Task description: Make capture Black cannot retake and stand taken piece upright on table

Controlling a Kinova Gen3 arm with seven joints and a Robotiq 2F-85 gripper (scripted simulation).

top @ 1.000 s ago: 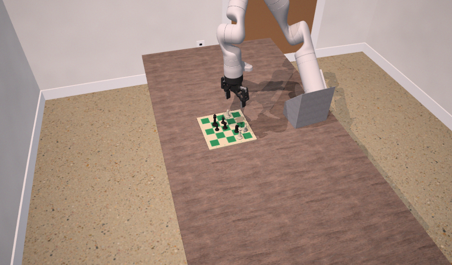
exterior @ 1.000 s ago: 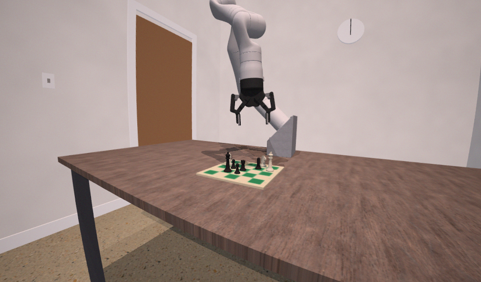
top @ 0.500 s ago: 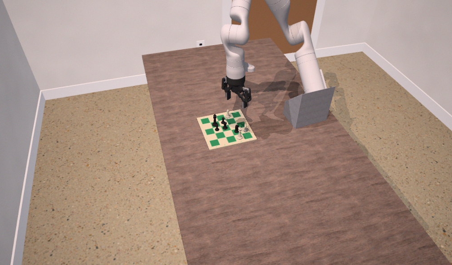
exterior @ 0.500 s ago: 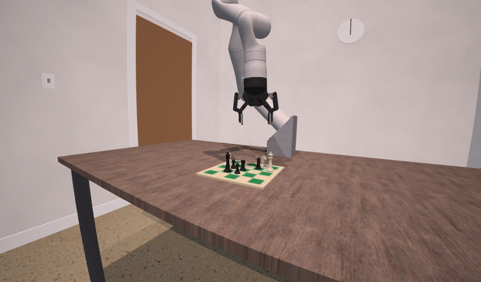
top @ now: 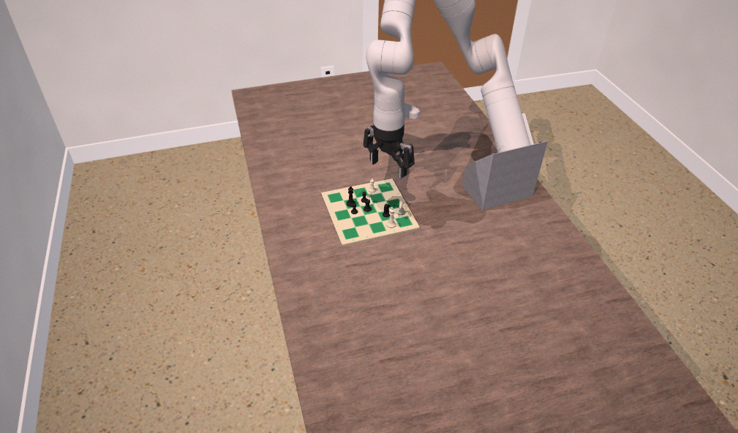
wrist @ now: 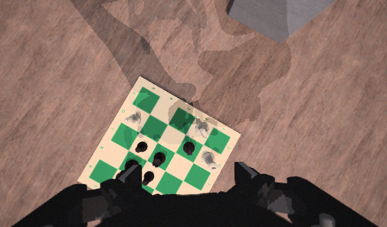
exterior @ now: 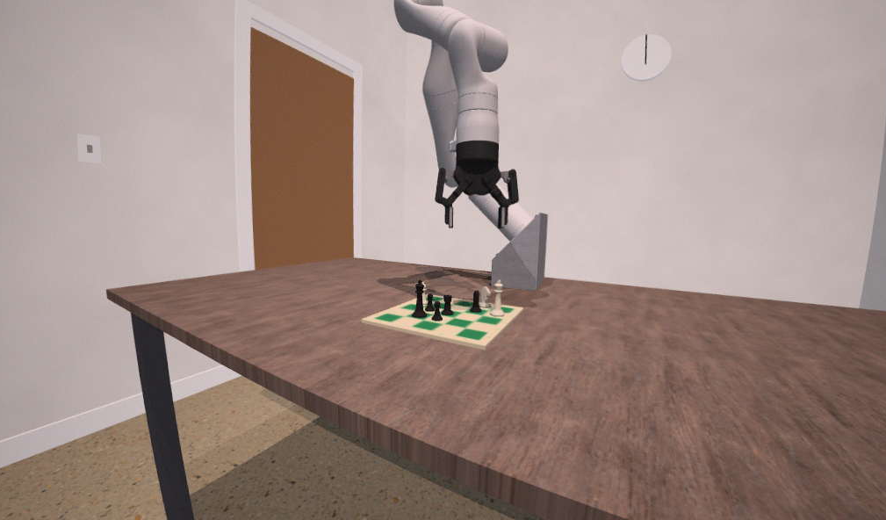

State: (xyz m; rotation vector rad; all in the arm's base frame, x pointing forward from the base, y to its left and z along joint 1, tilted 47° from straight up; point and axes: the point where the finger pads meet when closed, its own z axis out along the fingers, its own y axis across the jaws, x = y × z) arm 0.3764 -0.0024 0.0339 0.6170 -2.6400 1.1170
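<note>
Now: the cream chessboard 160 mm below my hand, 40 mm ahead of it and 30 mm to the right of it. Also, from my hand: white pawn: 140 mm below, 110 mm to the right; black king: 130 mm below, 80 mm ahead, 70 mm to the right.
</note>
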